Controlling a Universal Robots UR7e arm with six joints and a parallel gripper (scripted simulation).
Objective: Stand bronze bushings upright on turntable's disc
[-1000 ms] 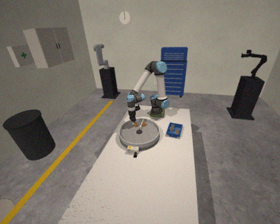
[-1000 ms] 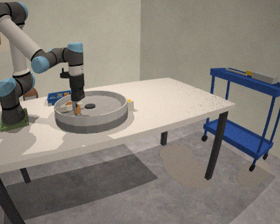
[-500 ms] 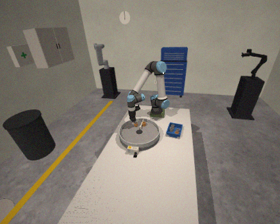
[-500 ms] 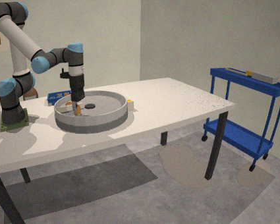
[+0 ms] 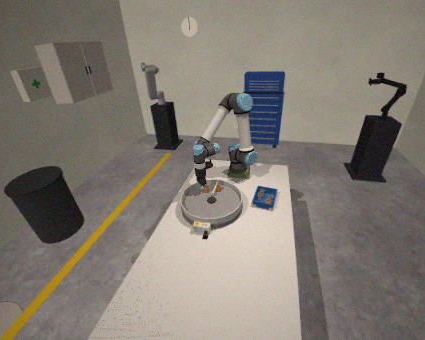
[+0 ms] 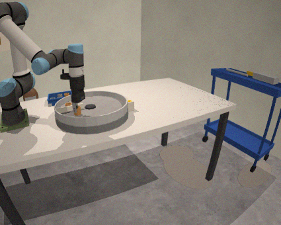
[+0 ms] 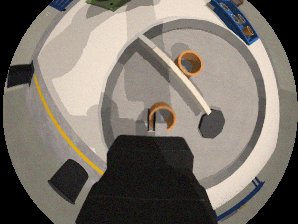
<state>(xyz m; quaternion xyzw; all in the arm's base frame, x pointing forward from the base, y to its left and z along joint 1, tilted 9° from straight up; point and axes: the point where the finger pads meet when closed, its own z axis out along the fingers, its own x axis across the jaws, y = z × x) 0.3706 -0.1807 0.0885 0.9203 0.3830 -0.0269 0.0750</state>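
Right now the blue crate is 30 mm behind my hand, 430 mm to the left of it and 70 mm below it. From my hand the other things lie so: grey turntable: 100 mm ahead, 70 mm to the left, 40 mm below.
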